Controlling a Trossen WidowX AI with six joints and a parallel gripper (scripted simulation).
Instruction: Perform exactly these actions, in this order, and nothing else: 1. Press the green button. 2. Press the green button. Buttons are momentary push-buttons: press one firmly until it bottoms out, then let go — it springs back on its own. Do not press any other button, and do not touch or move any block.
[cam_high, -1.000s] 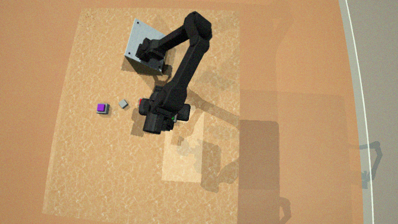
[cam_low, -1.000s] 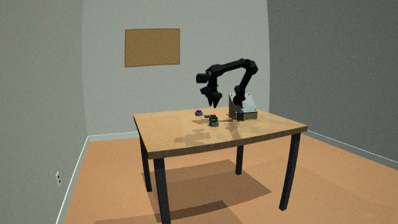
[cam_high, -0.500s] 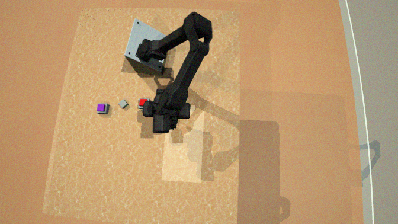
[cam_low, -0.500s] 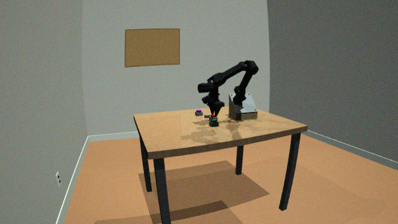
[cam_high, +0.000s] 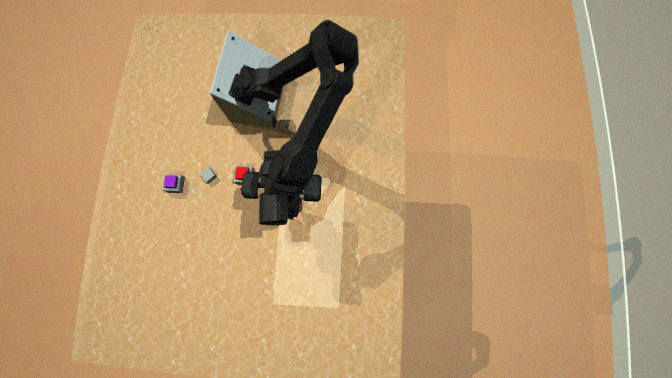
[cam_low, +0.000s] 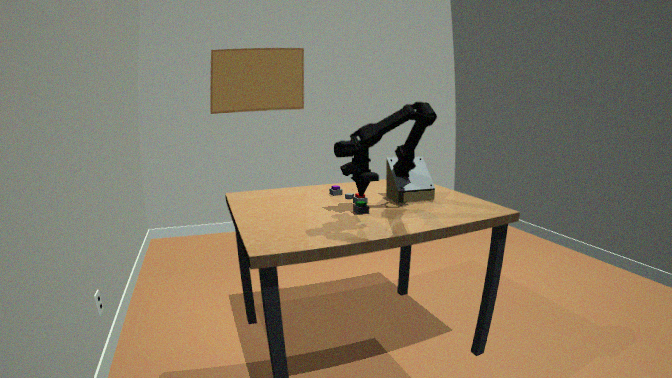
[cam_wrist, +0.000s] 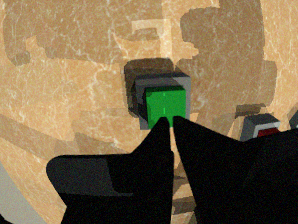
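My gripper tip is now 30 mm above the green button. Also, from my gripper tip: red button 140 mm to the right, 30 mm below, 30 mm behind; purple button 340 mm to the right, 30 mm below, 30 mm ahead; small grey block 240 mm to the right, 50 mm below, 10 mm behind.
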